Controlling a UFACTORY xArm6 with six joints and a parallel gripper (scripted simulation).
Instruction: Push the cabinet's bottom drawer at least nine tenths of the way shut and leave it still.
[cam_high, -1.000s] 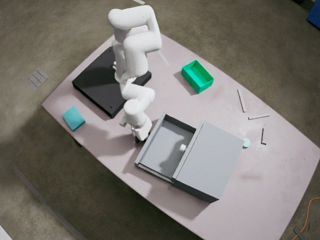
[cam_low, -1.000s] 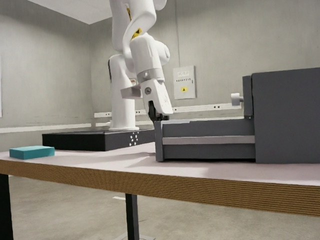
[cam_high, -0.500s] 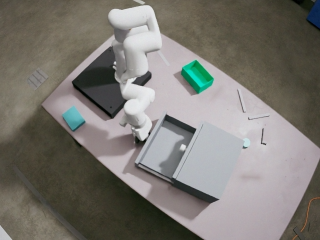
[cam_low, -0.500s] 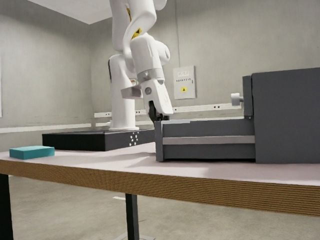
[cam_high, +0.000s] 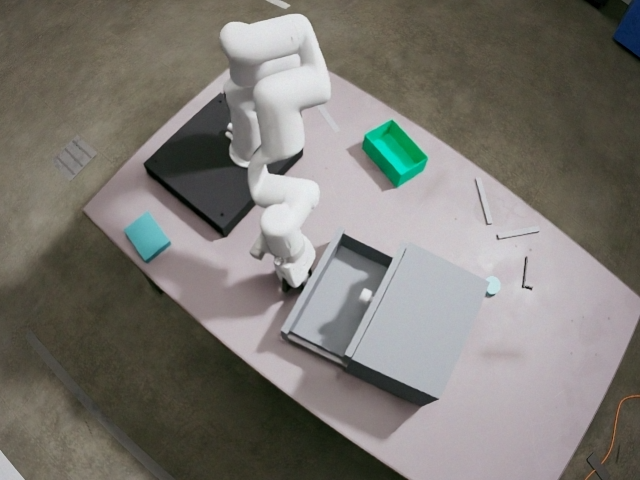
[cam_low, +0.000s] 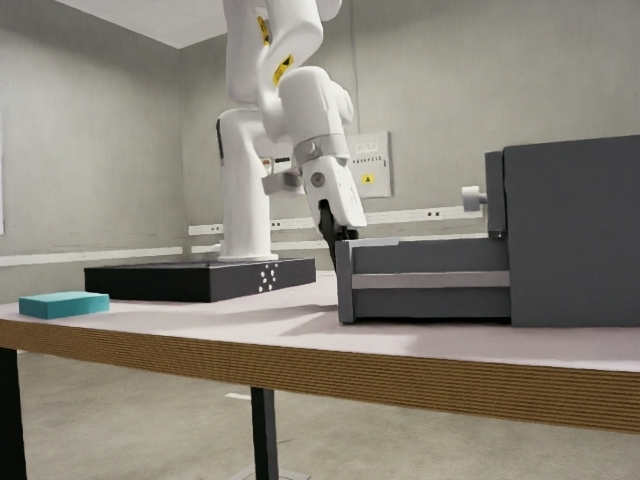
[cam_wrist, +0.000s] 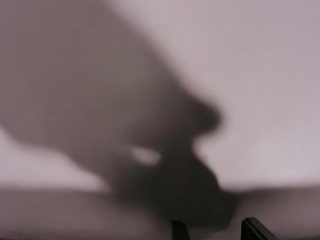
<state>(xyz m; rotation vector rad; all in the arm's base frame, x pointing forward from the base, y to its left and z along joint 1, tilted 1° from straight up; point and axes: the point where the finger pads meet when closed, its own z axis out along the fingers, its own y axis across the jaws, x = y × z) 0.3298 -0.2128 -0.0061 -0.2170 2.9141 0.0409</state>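
Right now the bottom drawer is 13 cm ahead of my hand, 2 cm to the left of it and 2 cm below it. The rest, counted from my hand: teal block: 41 cm behind, 15 cm to the right, 4 cm below; then grey cabinet: 22 cm ahead, 3 cm to the left, 2 cm above; then green bin: 1 cm behind, 46 cm to the left, 3 cm below.
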